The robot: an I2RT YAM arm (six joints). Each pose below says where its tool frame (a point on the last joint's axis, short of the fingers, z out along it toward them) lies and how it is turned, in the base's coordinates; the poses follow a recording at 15 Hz.
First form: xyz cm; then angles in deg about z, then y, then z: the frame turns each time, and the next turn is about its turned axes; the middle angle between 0 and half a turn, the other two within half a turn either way.
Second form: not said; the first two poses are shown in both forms.
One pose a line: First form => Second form
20.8 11.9 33.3 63.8 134.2 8.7 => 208 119 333 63.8 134.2 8.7
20.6 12.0 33.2 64.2 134.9 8.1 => 206 120 332 64.2 134.9 8.1
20.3 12.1 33.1 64.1 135.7 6.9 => 203 121 331 64.1 135.7 6.9
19.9 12.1 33.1 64.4 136.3 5.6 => 199 121 331 64.4 136.3 5.6
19.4 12.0 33.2 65.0 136.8 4.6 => 194 120 332 65.0 136.8 4.6
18.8 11.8 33.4 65.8 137.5 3.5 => 188 118 334 65.8 137.5 3.5
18.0 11.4 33.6 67.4 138.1 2.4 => 180 114 336 67.4 138.1 2.4
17.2 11.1 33.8 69.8 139.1 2.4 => 172 111 338 69.8 139.1 2.4
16.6 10.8 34.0 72.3 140.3 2.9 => 166 108 340 72.3 140.3 2.9
